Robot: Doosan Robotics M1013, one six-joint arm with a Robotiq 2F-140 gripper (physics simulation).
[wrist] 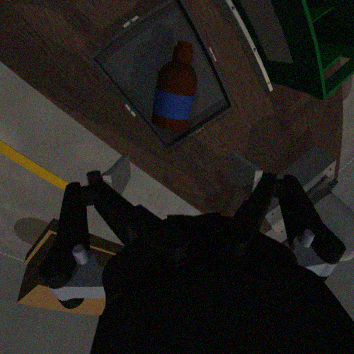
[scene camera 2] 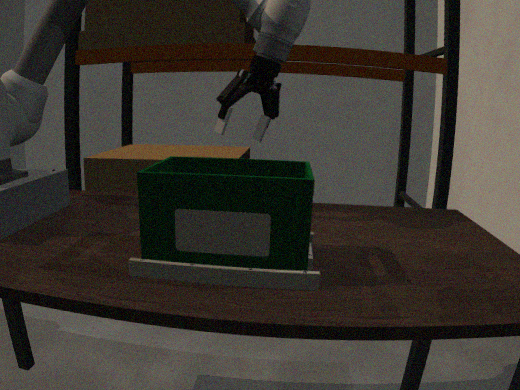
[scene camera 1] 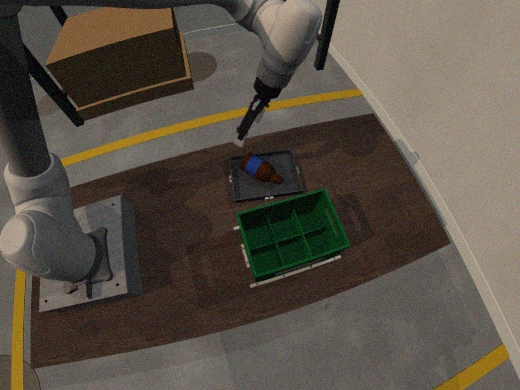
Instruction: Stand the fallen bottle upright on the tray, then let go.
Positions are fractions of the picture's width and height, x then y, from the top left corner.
my gripper: wrist 0.51,0.46; scene camera 2 0.46,0.35; scene camera 1 0.48,0.34
